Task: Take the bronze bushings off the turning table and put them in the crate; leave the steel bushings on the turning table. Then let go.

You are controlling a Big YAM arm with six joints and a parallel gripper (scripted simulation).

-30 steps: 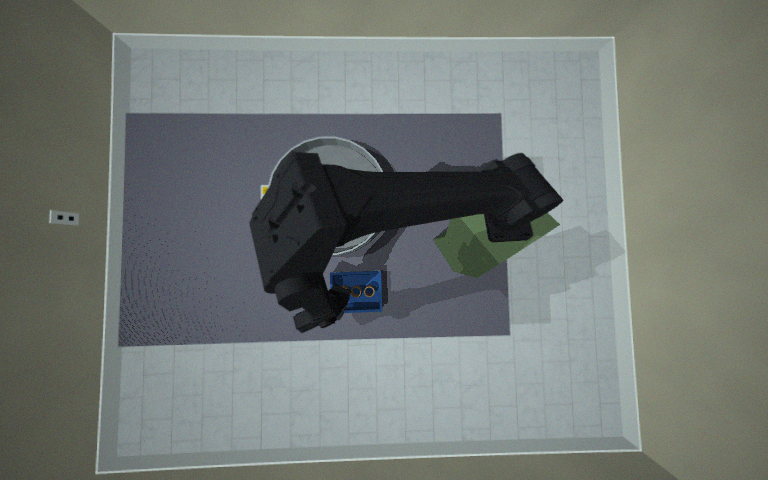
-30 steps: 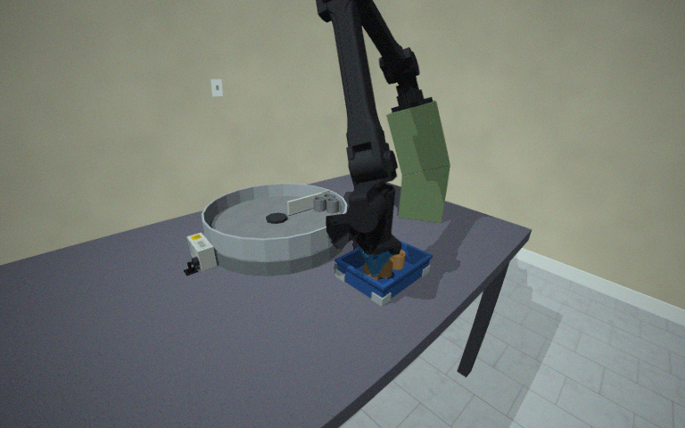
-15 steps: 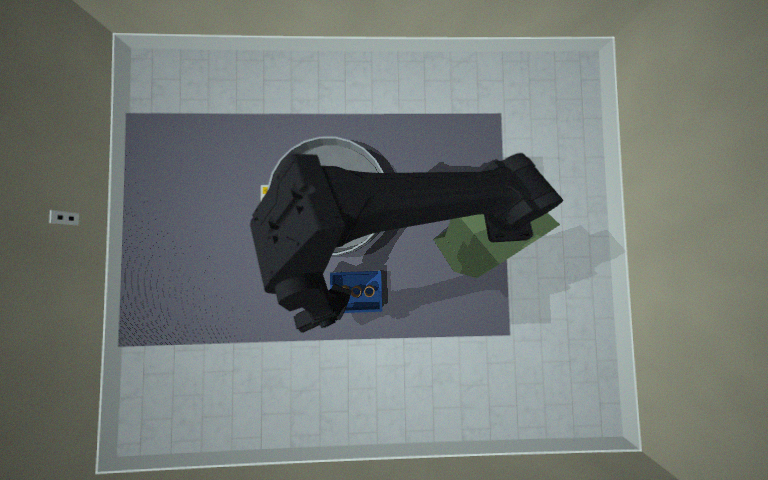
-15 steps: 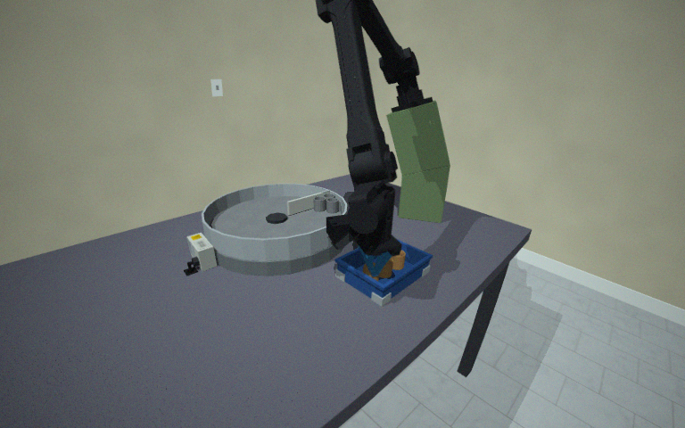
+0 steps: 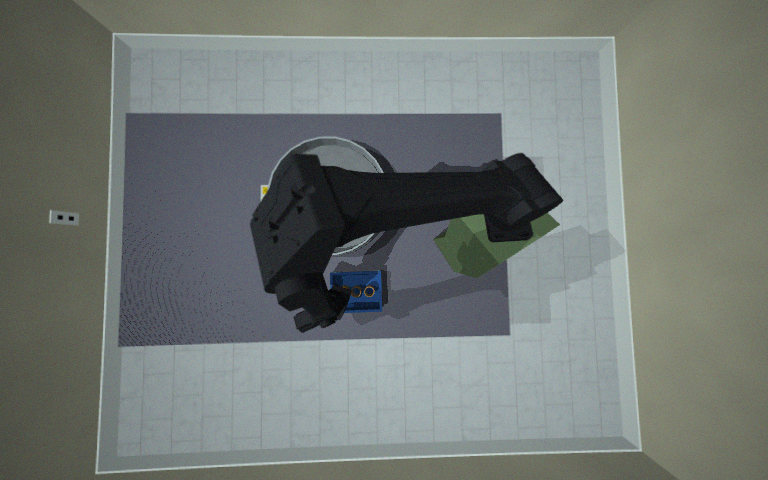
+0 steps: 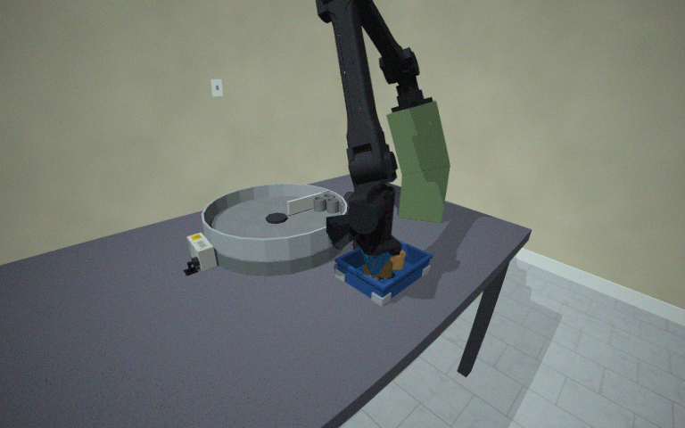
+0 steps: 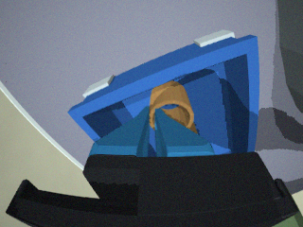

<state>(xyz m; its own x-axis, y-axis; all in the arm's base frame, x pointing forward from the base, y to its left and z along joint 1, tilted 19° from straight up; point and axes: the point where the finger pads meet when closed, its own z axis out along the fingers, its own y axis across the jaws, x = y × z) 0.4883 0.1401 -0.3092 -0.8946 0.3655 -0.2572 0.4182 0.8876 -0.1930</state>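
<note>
Now: hand 60 mm past the blue crate, 20 mm above it and 10 mm to the left of it. Also, from my hand: grey turning table 370 mm to the right, 20 mm ahead, 10 mm above.
</note>
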